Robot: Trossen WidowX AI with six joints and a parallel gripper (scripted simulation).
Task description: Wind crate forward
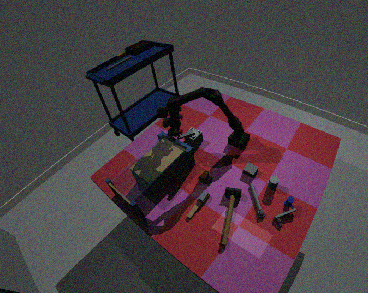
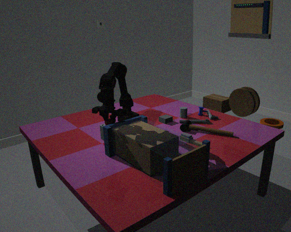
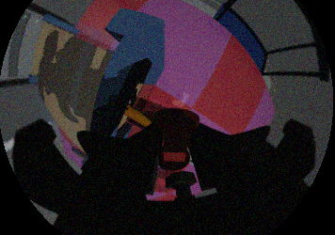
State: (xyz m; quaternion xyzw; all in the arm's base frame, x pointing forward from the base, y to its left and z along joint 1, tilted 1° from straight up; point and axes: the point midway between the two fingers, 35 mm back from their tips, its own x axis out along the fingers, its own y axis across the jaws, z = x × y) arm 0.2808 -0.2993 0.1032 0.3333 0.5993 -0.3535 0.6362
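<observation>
Now: the red-knobbed winch handle 40 mm behind my gripper tip, 30 mm to the left of it and 20 mm below it. Round my gripper tip: frame (60 mm to the left, 60 mm ahead, 20 mm below); then red knob (10 mm to the left, 10 mm behind, 10 mm above); then grey winch (110 mm behind, 90 mm below, 50 mm to the left).
</observation>
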